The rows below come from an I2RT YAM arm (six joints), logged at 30 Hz.
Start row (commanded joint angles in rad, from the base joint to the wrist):
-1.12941 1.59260 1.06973 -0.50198 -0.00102 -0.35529
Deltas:
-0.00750 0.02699 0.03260 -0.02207 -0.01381 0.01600
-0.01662 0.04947 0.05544 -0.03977 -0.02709 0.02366
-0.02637 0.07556 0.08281 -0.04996 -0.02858 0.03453
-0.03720 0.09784 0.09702 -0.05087 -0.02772 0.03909
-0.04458 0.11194 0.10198 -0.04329 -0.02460 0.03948
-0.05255 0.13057 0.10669 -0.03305 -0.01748 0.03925
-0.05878 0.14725 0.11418 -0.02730 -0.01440 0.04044
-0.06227 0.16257 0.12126 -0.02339 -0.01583 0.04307
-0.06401 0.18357 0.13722 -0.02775 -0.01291 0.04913
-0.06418 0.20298 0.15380 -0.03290 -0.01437 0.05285
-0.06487 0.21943 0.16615 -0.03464 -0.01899 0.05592
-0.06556 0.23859 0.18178 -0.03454 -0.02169 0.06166
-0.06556 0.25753 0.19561 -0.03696 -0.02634 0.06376
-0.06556 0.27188 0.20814 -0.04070 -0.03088 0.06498
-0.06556 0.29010 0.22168 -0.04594 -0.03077 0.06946
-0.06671 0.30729 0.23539 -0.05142 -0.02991 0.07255
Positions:
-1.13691 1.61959 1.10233 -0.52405 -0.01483 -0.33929
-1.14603 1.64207 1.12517 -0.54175 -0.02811 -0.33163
-1.15578 1.66816 1.15254 -0.55194 -0.02960 -0.32076
-1.16661 1.69044 1.16675 -0.55285 -0.02874 -0.31620
-1.17399 1.70454 1.17171 -0.54527 -0.02562 -0.31581
-1.18196 1.72317 1.17642 -0.53503 -0.01850 -0.31604
-1.18819 1.73985 1.18391 -0.52928 -0.01542 -0.31485
-1.19168 1.75517 1.19099 -0.52537 -0.01685 -0.31222
-1.19342 1.77617 1.20695 -0.52973 -0.01393 -0.30616
-1.19359 1.79558 1.22353 -0.53488 -0.01539 -0.30244
-1.19428 1.81203 1.23588 -0.53662 -0.02001 -0.29937
-1.19497 1.83119 1.25151 -0.53652 -0.02271 -0.29363
-1.19497 1.85013 1.26534 -0.53894 -0.02736 -0.29153
-1.19497 1.86448 1.27787 -0.54268 -0.03190 -0.29031
-1.19497 1.88270 1.29141 -0.54792 -0.03179 -0.28583
-1.19612 1.89989 1.30512 -0.55340 -0.03093 -0.28274

